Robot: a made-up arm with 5 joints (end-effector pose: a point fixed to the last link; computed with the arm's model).
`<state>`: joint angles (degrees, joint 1 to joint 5).
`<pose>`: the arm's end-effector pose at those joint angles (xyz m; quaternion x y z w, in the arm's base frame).
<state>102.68 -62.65 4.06 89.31 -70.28</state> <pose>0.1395 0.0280 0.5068 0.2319 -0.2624 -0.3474 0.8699</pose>
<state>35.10 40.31 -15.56 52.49 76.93</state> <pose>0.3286 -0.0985 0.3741 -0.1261 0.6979 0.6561 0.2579</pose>
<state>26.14 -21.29 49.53 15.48 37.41</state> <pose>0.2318 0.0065 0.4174 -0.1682 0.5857 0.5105 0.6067</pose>
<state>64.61 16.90 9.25 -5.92 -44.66</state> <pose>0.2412 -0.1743 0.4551 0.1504 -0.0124 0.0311 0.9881</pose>
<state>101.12 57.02 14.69 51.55 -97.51</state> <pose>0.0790 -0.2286 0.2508 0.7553 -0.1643 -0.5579 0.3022</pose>
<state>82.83 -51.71 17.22 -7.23 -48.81</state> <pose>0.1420 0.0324 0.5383 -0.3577 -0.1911 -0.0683 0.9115</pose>
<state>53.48 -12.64 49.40 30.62 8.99</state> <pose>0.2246 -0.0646 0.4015 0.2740 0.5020 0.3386 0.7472</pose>
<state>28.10 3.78 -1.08 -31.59 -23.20</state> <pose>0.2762 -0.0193 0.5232 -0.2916 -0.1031 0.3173 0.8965</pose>
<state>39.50 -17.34 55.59 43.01 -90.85</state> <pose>0.2316 -0.0500 0.3942 0.6423 0.0451 -0.1169 0.7562</pose>
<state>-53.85 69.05 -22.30 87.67 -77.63</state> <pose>0.2382 0.2673 0.2529 0.2402 0.8217 0.1966 0.4781</pose>
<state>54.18 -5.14 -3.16 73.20 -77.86</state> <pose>0.2329 -0.1057 0.4940 0.5497 -0.0368 -0.0884 0.8299</pose>
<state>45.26 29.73 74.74 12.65 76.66</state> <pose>0.2048 -0.0366 0.3040 0.1695 0.5872 0.7785 0.1433</pose>
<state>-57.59 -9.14 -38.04 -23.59 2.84</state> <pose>0.0921 0.1008 0.5880 -0.3430 -0.5430 0.5868 0.4931</pose>
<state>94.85 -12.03 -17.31 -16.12 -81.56</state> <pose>0.1257 -0.0662 0.5832 -0.3414 -0.4079 -0.0499 0.8453</pose>
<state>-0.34 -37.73 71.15 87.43 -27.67</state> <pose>0.1656 0.0681 0.3639 0.4542 0.7143 0.3601 0.3921</pose>
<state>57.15 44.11 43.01 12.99 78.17</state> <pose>0.2272 -0.1142 0.2828 0.1289 0.6370 0.7039 0.2866</pose>
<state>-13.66 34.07 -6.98 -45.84 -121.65</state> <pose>0.3398 0.0984 0.4545 0.5211 -0.4495 0.5420 0.4824</pose>
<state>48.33 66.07 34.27 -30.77 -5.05</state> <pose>0.2859 -0.1138 0.2374 0.3320 0.4497 0.3137 0.7676</pose>
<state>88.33 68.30 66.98 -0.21 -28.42</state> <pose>0.1514 -0.1113 0.2224 0.8844 0.1939 -0.0015 0.4246</pose>
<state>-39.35 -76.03 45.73 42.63 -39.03</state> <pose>0.0745 0.0580 0.4577 0.0384 0.0576 0.8120 0.5795</pose>
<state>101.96 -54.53 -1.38 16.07 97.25</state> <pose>0.1315 0.0360 0.5242 -0.2103 0.8644 -0.3662 0.2731</pose>
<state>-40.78 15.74 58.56 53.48 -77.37</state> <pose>0.1980 0.1500 0.3156 0.3436 0.7614 0.1865 0.5171</pose>
